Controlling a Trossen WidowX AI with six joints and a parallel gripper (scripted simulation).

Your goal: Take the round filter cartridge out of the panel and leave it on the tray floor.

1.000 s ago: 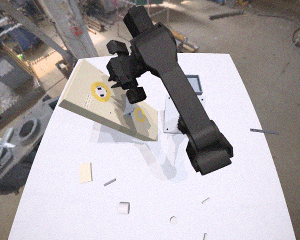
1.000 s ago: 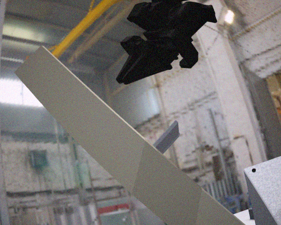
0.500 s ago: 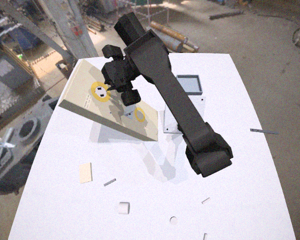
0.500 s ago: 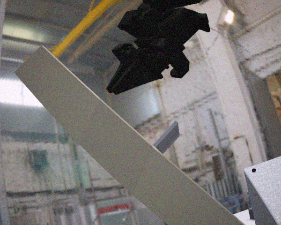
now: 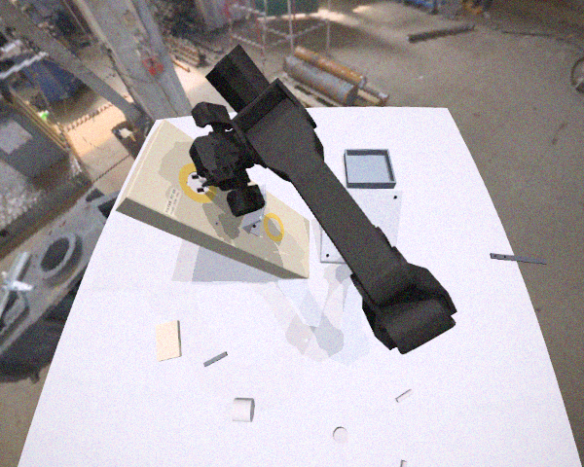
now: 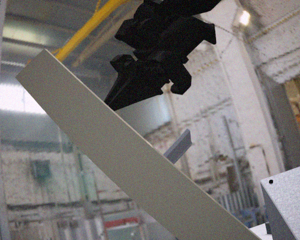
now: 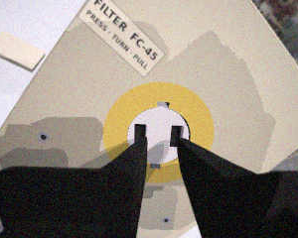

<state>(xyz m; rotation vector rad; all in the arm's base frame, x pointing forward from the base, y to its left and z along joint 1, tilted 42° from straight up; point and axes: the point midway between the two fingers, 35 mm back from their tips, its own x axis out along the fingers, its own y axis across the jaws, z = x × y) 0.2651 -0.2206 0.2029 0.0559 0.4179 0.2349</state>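
Right now the round white filter cartridge is 20 mm ahead of my gripper tip and 20 mm below it. Also, from my gripper tip: beige card 190 mm ahead, 250 mm to the left, 290 mm below; then grey tray 420 mm behind, 240 mm to the right, 290 mm below; then grey bracket 80 mm behind, 10 mm to the left, 110 mm below.
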